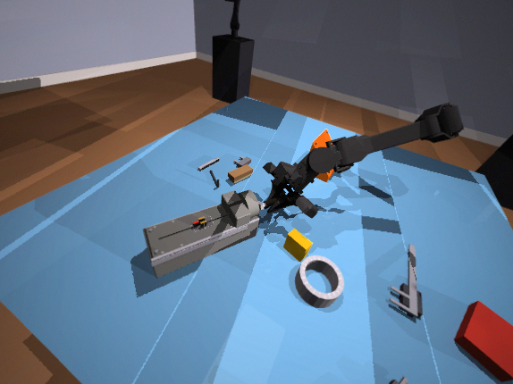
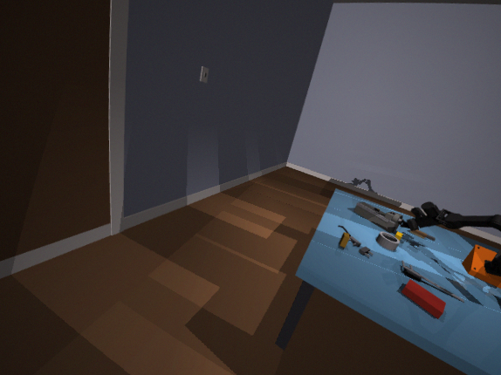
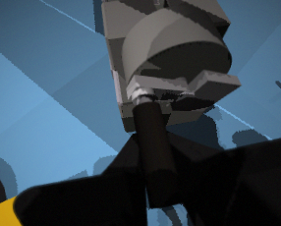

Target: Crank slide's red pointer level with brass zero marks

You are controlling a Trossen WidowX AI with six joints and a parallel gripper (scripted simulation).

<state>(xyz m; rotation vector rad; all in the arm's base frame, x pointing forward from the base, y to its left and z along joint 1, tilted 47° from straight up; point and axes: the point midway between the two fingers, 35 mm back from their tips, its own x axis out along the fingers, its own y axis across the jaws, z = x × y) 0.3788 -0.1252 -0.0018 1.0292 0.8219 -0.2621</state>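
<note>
The yellow block is 11 cm to the left of my gripper tip, 4 cm below it and 3 cm ahead of it. The rest, counted from my gripper tip: dark crank handle: 3 cm above, 1 cm to the left, 1 cm behind; red pointer: 14 cm ahead, 13 cm to the right, 1 cm above; brown block: 16 cm to the right, 16 cm behind, 6 cm below.
</note>
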